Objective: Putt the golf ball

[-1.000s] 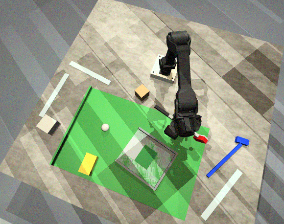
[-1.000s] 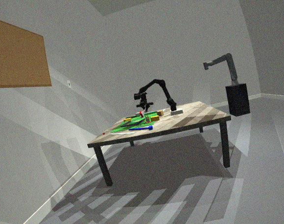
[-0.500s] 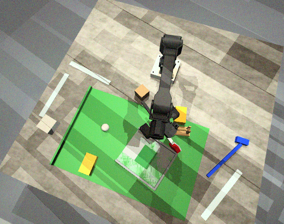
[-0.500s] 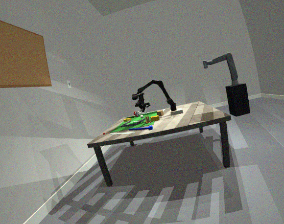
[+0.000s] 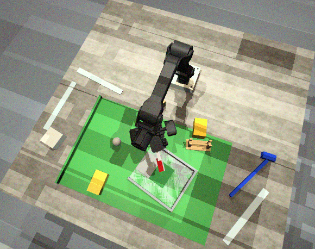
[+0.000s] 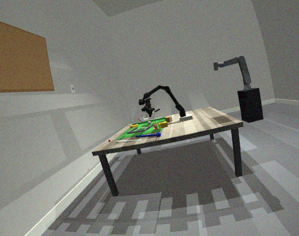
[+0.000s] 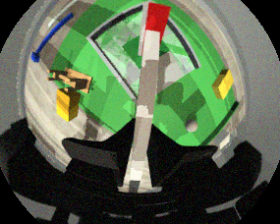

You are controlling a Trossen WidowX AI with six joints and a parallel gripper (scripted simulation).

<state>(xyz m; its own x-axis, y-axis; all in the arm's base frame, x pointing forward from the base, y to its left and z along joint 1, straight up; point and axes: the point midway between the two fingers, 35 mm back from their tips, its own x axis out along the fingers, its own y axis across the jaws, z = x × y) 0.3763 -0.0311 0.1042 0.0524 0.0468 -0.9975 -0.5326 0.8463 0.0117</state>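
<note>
My gripper tip is 180 mm to the left of the white golf ball, 90 mm above it and 60 mm short of it. Also, from my gripper tip: blue putter: 480 mm to the left, 100 mm below, 10 mm behind; white block: 490 mm to the right, 140 mm ahead, 90 mm below; tan cube: 200 mm behind, 80 mm below, 60 mm to the right.
</note>
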